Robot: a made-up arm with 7 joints.
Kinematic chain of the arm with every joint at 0, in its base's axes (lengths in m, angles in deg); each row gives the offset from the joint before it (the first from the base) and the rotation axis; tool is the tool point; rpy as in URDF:
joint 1: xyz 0 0 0.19 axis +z
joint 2: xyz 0 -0.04 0.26 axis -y
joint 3: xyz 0 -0.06 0.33 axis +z
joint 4: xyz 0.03 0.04 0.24 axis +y
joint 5: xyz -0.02 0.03 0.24 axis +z
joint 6: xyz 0 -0.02 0.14 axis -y
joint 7: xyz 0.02 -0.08 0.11 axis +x
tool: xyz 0 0 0 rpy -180 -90 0
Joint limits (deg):
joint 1: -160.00..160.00
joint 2: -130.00..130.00
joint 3: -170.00..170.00
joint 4: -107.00..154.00
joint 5: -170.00..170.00
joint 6: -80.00..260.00
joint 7: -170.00..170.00
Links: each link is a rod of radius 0.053 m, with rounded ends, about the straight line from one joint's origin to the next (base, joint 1, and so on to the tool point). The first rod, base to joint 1, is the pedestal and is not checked.
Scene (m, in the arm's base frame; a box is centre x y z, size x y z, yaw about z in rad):
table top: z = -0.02
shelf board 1: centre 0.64 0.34 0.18 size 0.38 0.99 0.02 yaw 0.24
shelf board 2: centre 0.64 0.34 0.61 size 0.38 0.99 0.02 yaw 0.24
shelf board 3: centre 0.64 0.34 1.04 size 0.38 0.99 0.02 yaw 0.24
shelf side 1: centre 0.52 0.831 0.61 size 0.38 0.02 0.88 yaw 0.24
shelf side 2: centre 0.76 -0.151 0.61 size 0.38 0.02 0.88 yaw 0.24
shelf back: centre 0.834 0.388 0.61 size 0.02 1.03 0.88 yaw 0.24
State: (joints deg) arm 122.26 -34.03 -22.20 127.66 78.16 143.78 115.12
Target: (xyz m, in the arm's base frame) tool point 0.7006 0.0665 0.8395
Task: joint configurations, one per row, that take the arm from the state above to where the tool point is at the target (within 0.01 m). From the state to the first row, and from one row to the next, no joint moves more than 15 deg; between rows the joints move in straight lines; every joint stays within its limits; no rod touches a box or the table.
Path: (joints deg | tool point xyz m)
1: 108.55 -29.69 -28.39 115.94 65.65 138.61 122.21 | 0.1418 0.4728 0.6837
2: 94.83 -25.35 -34.58 104.21 53.13 133.43 129.29 | 0.3082 0.4549 0.7876
3: 82.43 -28.65 -38.79 97.81 53.77 127.28 125.75 | 0.4340 0.4026 0.7972
4: 70.03 -31.95 -43.00 91.41 54.40 121.13 122.21 | 0.5469 0.3165 0.8093
5: 57.62 -35.25 -47.21 85.01 55.04 114.97 118.66 | 0.6380 0.2018 0.8235
6: 45.22 -38.54 -51.42 78.61 55.67 108.82 115.12 | 0.7006 0.0665 0.8395

